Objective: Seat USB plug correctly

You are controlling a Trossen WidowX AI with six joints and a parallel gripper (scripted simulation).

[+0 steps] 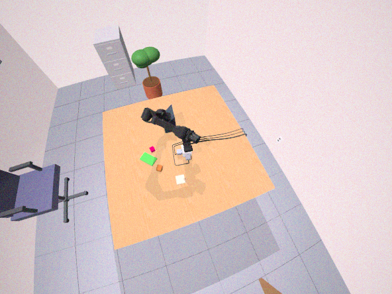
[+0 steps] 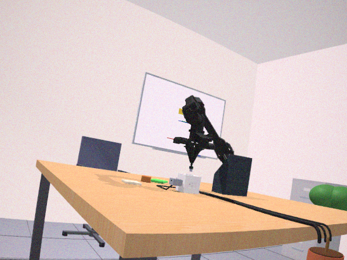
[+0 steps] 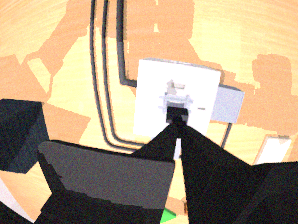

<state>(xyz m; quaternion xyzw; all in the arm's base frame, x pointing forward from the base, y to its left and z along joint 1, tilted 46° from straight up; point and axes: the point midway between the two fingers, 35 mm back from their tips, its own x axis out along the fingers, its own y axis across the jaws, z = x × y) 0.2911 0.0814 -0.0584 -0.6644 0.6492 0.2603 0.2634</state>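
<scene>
Now: the dark USB plug 20 mm below my gripper tip. The rest, counted from my gripper tip: pink block 290 mm to the right, 120 mm below, 90 mm behind; white pad 220 mm ahead, 120 mm below, 100 mm to the right; orange block 250 mm to the right, 110 mm below, 100 mm ahead.
</scene>
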